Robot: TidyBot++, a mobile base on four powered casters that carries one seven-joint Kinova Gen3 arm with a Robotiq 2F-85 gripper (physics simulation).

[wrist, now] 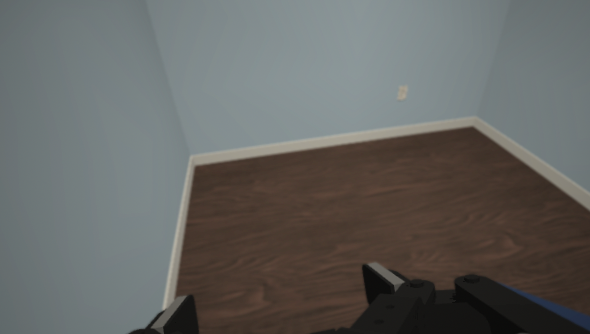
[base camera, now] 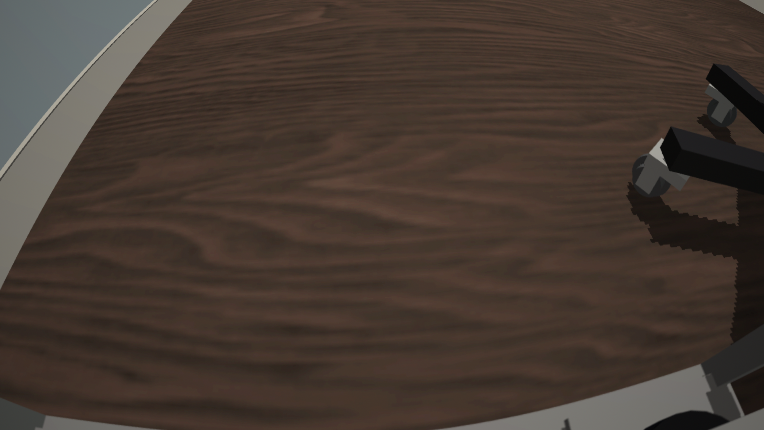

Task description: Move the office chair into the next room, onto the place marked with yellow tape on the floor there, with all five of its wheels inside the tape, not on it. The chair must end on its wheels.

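Places are measured from the arm's base along level axes (x back, y up, z left), in millimetres.
Where they show: gripper, between the fingertips: [wrist: 282,299].
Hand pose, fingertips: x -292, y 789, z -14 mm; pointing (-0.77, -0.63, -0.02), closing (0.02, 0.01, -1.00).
Note:
After its pixels a point has its place.
The office chair [base camera: 716,160] @(x -364, y -292, z -420 mm) shows in part at the right edge of the base camera view: two black legs of its base, each with a grey caster on the floor. The rest of the chair is outside that view. My gripper [wrist: 282,299] @(x -292, y 789, z -14 mm) is open in the wrist view, with its two fingers wide apart and nothing between them. A blue surface [wrist: 555,306] @(x -496, y 73, z -810 mm) shows in part at the lower right, behind the gripper's linkage; I cannot tell what it belongs to. The yellow tape does not show in either view.
A pale wall [wrist: 325,65] @(x -2279, y 285, z -580 mm) with a small socket plate [wrist: 402,93] @(x -2277, y 1, z -1222 mm) stands ahead, with walls at left and right meeting it in corners. A light baseboard [base camera: 69,133] [wrist: 330,140] runs along the dark wood floor [base camera: 347,240] @(x -373, y -396, z 16 mm) [wrist: 300,210] @(x -1565, y -396, z -226 mm), on the left in the base camera view.

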